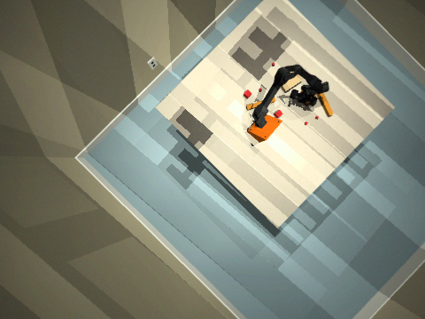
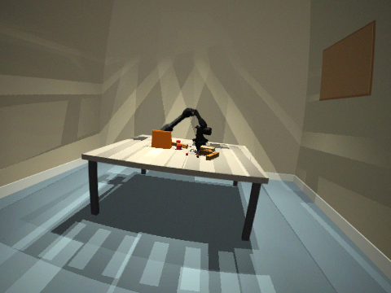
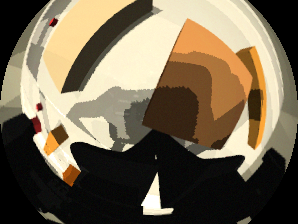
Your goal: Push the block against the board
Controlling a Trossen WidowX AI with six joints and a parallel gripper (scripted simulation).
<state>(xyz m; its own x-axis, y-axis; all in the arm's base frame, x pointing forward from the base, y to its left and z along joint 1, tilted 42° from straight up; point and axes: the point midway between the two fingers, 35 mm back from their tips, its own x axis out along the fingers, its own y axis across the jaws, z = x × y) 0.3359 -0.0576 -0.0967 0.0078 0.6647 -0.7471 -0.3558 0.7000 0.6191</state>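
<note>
My gripper tip is now 7 cm short of the pale tan slab, 15 cm to the right of it and 1 cm below it. From my gripper tip the other things lie so: orange square block (7 cm ahead, 2 cm to the right, 1 cm above).
</note>
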